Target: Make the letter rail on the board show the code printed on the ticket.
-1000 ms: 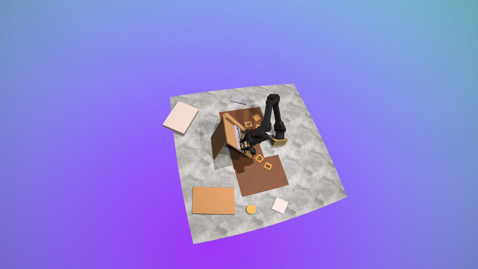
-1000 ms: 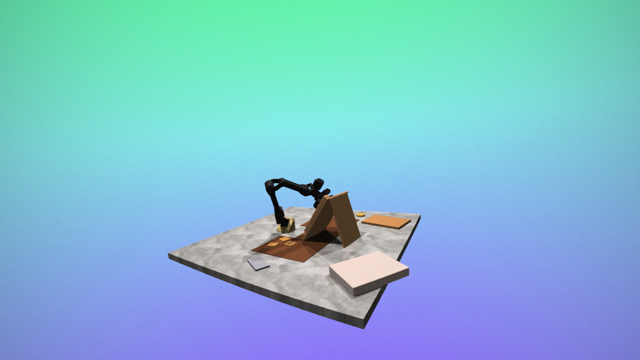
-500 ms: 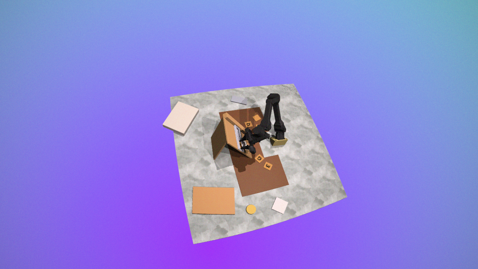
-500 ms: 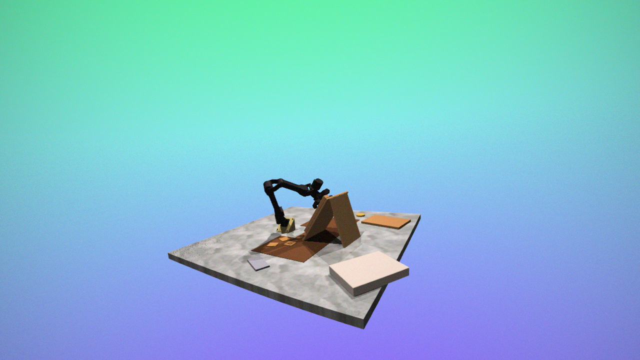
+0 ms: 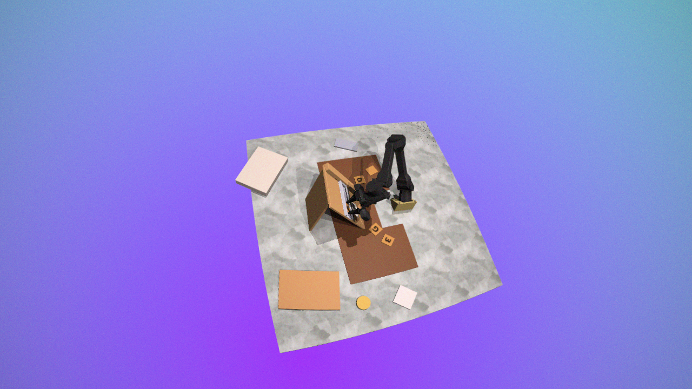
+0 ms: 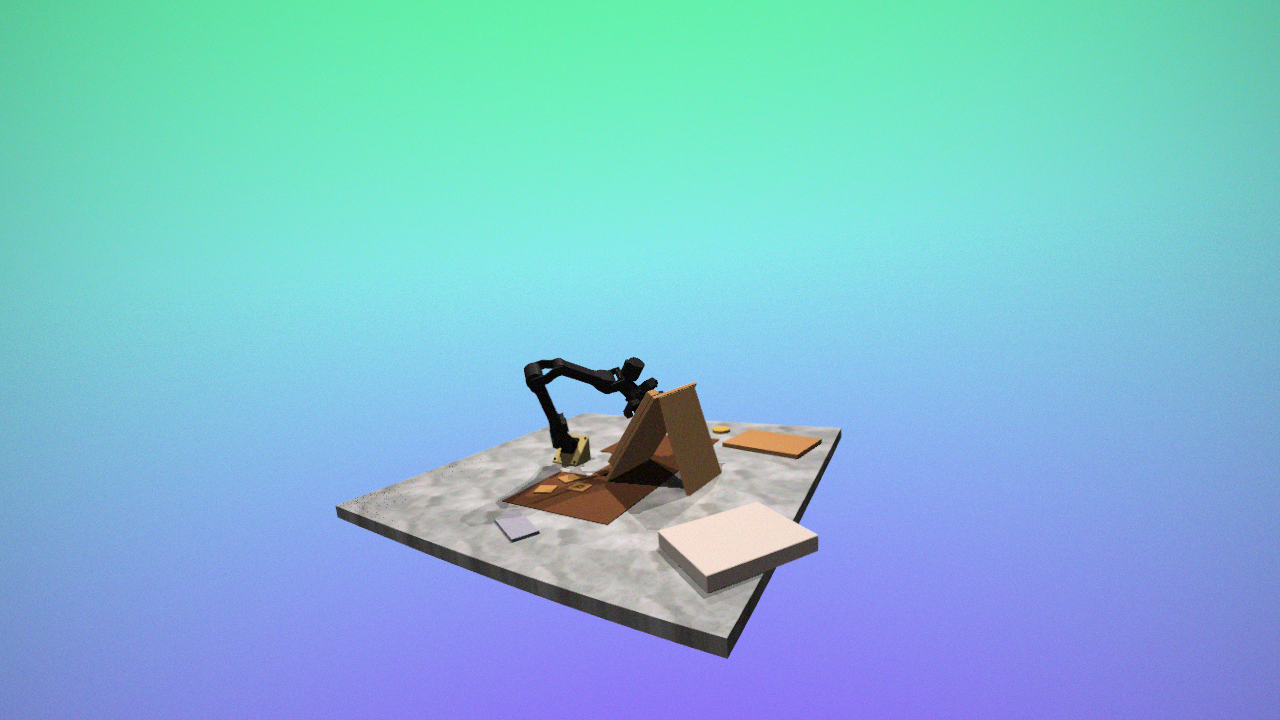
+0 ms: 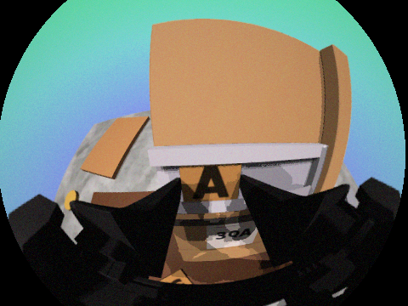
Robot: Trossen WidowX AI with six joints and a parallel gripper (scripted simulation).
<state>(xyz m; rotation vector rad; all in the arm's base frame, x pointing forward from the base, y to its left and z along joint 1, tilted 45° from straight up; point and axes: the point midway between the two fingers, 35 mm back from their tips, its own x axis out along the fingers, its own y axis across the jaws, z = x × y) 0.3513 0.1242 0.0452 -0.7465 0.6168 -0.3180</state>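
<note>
Right now my gripper tip is 8 cm above the white ticket, 6 cm past it and 3 cm to the left of it. From my gripper tip the other things lie so: orange panel 34 cm to the left, 25 cm ahead, 16 cm below; brown mat 17 cm behind, 16 cm below, 4 cm to the right; yellow disc 46 cm to the left, 16 cm below.
</note>
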